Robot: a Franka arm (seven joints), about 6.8 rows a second.
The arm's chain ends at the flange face. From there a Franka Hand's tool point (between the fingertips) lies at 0.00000 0.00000 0.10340 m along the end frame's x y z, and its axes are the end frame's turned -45 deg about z.
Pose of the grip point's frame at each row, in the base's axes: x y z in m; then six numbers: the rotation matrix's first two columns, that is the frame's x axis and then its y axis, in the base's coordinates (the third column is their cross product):
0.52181, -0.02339, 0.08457, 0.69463, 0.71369, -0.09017, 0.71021, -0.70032, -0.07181
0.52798, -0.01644, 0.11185, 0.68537, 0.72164, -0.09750, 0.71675, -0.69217, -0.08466
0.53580, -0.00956, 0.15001, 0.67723, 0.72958, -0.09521, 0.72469, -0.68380, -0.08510
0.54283, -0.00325, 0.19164, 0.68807, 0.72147, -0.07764, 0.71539, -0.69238, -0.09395
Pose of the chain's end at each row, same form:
0.53364, -0.02193, 0.18728, 0.99337, 0.00945, -0.11454, 0.01102, -0.99986, 0.01298
0.54128, -0.01521, 0.21438, 0.99145, 0.02084, -0.12881, 0.02219, -0.99971, 0.00908
0.54895, -0.00838, 0.25256, 0.99131, 0.03237, -0.12750, 0.03356, -0.99941, 0.00715
0.55540, -0.00419, 0.29427, 0.99240, 0.02057, -0.12133, 0.01932, -0.99974, -0.01153

